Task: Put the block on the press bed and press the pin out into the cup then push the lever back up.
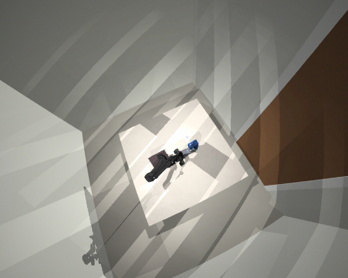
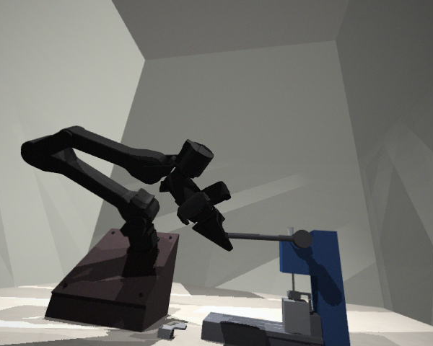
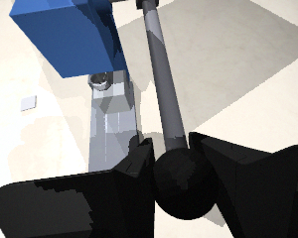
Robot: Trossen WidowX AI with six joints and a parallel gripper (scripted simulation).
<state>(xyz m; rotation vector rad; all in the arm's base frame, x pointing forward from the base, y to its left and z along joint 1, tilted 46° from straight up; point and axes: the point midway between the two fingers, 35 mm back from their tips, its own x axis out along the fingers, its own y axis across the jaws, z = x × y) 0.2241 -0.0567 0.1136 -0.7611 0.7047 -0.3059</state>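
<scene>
My gripper tip is now 5 cm short of the press lever, 3 cm below it and 1 cm to the right of it. The rest, counted from my gripper tip: grey part 15 cm below, 11 cm behind, 2 cm to the left; then thin punch rod 12 cm ahead, 7 cm to the left, 2 cm below.
</scene>
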